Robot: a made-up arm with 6 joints. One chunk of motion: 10 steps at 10 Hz.
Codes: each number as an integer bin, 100 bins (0 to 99) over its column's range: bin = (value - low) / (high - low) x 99, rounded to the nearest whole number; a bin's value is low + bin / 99 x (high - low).
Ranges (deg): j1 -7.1..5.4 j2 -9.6..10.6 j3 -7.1..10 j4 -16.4..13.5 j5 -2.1..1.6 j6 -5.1..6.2
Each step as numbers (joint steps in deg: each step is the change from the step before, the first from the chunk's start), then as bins.
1 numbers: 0.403 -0.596 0.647 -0.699 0.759 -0.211
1 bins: 59 44 45 52 76 43
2 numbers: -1.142 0.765 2.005 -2.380 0.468 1.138
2 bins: 47 51 53 46 69 55
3 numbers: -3.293 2.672 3.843 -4.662 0.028 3.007
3 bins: 30 60 63 39 57 71
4 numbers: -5.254 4.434 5.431 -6.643 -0.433 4.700
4 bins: 15 69 73 32 45 86
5 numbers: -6.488 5.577 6.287 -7.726 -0.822 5.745
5 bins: 5 74 78 29 34 95
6 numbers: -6.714 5.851 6.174 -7.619 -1.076 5.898
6 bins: 3 76 77 29 27 96
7 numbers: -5.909 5.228 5.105 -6.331 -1.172 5.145
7 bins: 9 73 71 33 25 90
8 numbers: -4.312 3.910 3.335 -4.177 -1.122 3.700
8 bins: 22 66 60 40 26 77
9 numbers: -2.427 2.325 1.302 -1.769 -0.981 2.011
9 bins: 37 58 49 48 30 62
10 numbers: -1.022 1.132 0.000 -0.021 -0.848 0.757
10 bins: 48 53 41 54 33 51
